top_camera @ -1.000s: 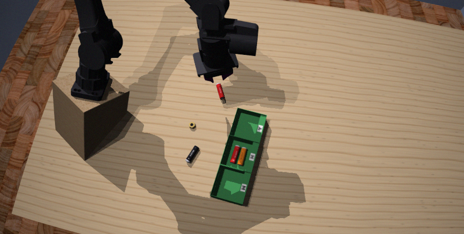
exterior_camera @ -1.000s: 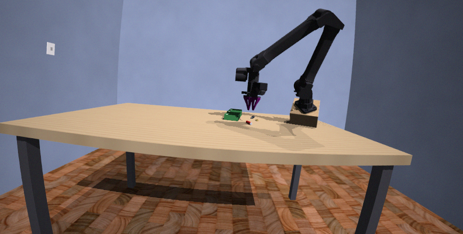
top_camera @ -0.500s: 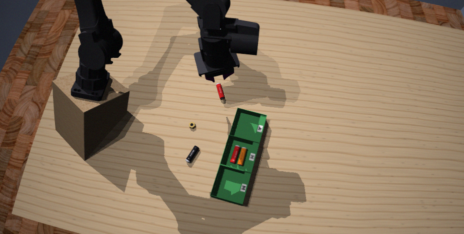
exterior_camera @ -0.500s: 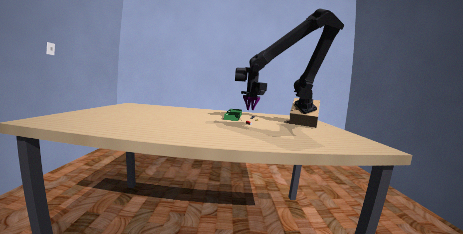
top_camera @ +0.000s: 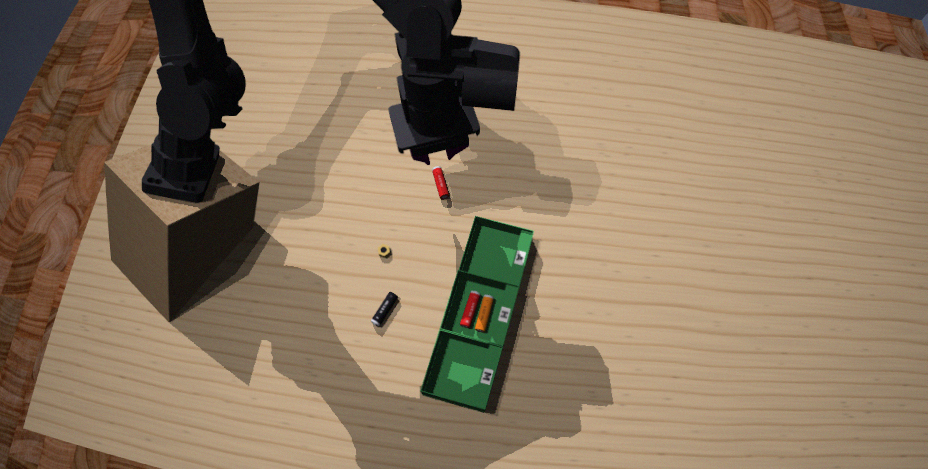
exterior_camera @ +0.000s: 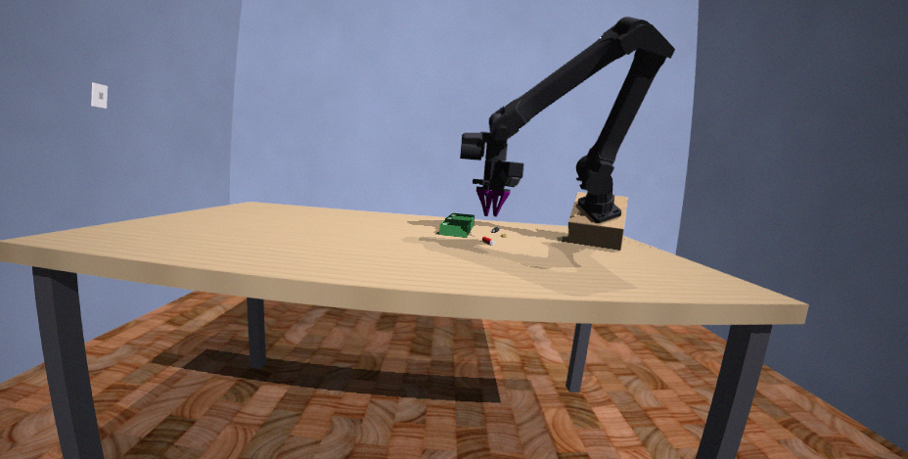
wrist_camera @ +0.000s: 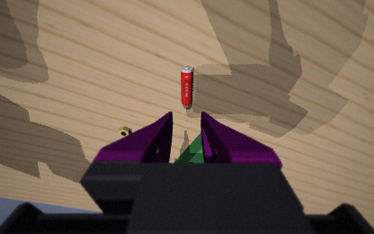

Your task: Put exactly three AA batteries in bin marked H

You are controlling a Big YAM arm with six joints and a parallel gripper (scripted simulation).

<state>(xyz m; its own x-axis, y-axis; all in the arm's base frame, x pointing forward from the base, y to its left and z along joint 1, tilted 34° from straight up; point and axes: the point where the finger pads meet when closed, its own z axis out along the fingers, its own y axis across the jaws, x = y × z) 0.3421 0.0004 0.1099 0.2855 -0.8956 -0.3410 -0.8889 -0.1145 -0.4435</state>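
Right now my hand is 200 mm to the left of the green bin, 70 mm above it and 60 mm short of it. Also, from my hand: black AA battery 200 mm to the right, 80 mm below, 60 mm behind; orange AA battery 200 mm to the right, 70 mm below, 70 mm ahead; yellow nut 110 mm to the right, 80 mm below, 70 mm behind.
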